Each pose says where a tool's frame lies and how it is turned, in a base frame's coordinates. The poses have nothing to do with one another.
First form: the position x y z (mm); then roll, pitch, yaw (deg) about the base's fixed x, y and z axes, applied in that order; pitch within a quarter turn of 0, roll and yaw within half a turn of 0.
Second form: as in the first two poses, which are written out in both.
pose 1, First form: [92.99 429.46 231.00 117.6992 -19.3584 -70.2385]
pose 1, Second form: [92.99 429.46 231.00 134.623 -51.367 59.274]
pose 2, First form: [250.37 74.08 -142.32 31.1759 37.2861 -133.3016]
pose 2, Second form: [250.37 74.08 -142.32 1.865 -47.072 -143.243]
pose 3, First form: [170.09 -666.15 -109.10 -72.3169 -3.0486 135.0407]
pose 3, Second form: [170.09 -666.15 -109.10 66.134 -41.436 160.481]
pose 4, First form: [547.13 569.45 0.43 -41.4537 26.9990 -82.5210]
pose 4, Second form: [547.13 569.45 0.43 20.613 44.481 -80.645]
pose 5, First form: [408.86 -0.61 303.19 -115.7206 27.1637 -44.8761]
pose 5, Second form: [408.86 -0.61 303.19 -116.389 29.687 43.470]
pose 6, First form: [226.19 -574.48 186.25 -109.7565 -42.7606 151.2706]
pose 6, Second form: [226.19 -574.48 186.25 109.143 -40.816 148.287]
